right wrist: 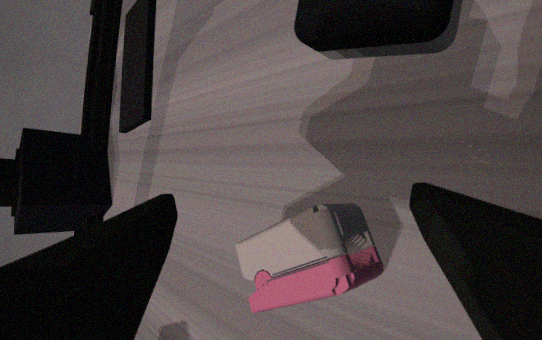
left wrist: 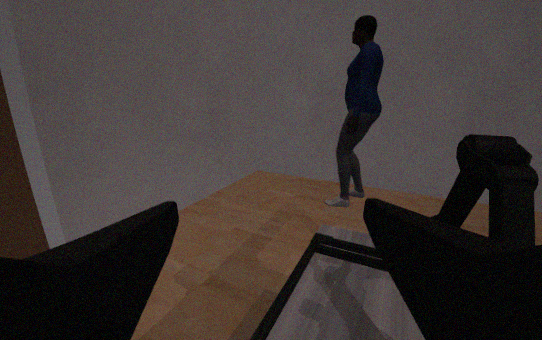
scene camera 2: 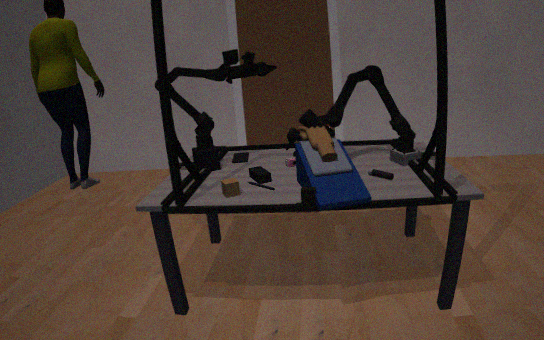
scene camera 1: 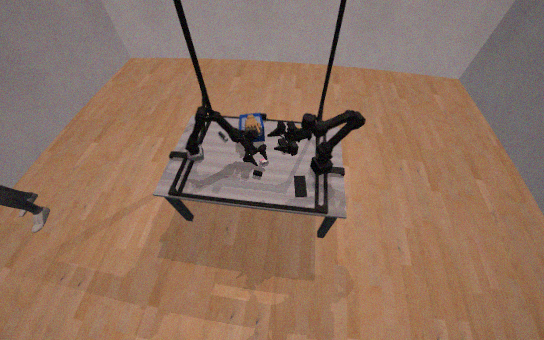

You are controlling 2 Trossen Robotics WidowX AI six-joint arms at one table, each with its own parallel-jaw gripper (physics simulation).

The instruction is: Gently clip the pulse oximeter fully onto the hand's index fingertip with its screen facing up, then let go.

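Pixels of known places: left gripper, fingertip midpoint: point(left wrist: 272, 209) point(scene camera 2: 272, 66) point(scene camera 1: 270, 142); right gripper, fingertip midpoint: point(right wrist: 293, 200) point(scene camera 2: 294, 156) point(scene camera 1: 262, 163); left arm's base at its link origin: point(right wrist: 17, 183) point(scene camera 2: 204, 148) point(scene camera 1: 322, 160); right arm's base at its link origin: point(scene camera 2: 405, 150) point(scene camera 1: 194, 151).
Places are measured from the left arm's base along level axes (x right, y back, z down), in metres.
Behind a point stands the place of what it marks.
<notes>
The pulse oximeter point(scene camera 1: 264, 161) @(x 0.179, y -0.331, z 0.064 m) point(scene camera 2: 290, 162) @(x 0.205, y -0.312, z 0.074 m) point(right wrist: 305, 260) @(x 0.191, y -0.344, z 0.064 m), white above and pink below, rests on the table. In the right wrist view it lies at a slant, between and below my fingertips. My right gripper point(scene camera 1: 260, 160) @(x 0.169, y -0.350, z 0.061 m) point(right wrist: 293, 200) @(x 0.169, y -0.350, z 0.061 m) is open just above it and holds nothing. The model hand point(scene camera 1: 252, 125) @(x 0.367, y -0.338, z -0.101 m) point(scene camera 2: 320, 140) @(x 0.460, y -0.314, z -0.067 m) lies on a grey pad on the blue wedge point(scene camera 2: 335, 192) @(x 0.640, y -0.258, z 0.056 m), apart from the oximeter. Its index fingertip cannot be made out clearly. My left gripper point(scene camera 1: 273, 141) @(x 0.000, y -0.351, z -0.324 m) point(scene camera 2: 274, 67) @(x 0.000, y -0.351, z -0.324 m) point(left wrist: 272, 209) @(x 0.000, y -0.351, z -0.324 m) is open and empty, high above the table.
A black block point(scene camera 1: 257, 173) @(x 0.106, y -0.407, z 0.065 m) point(right wrist: 375, 25) @(x 0.130, y -0.402, z 0.065 m) lies near the oximeter. A dark flat slab point(scene camera 1: 300, 186) @(x -0.074, y -0.183, z 0.087 m) point(scene camera 2: 240, 157) @(x -0.056, y -0.177, z 0.087 m) point(right wrist: 137, 65) @(x -0.052, y -0.190, z 0.087 m) lies farther off. In scene camera 2, a wooden cube point(scene camera 2: 230, 188) @(x 0.391, y 0.006, z 0.064 m), a black box point(scene camera 2: 260, 174) @(x 0.321, y -0.133, z 0.060 m) and a pen point(scene camera 2: 261, 185) @(x 0.362, y -0.118, z 0.088 m) lie left of the wedge, a dark cylinder point(scene camera 2: 382, 174) @(x 0.546, y -0.528, z 0.077 m) right.
</notes>
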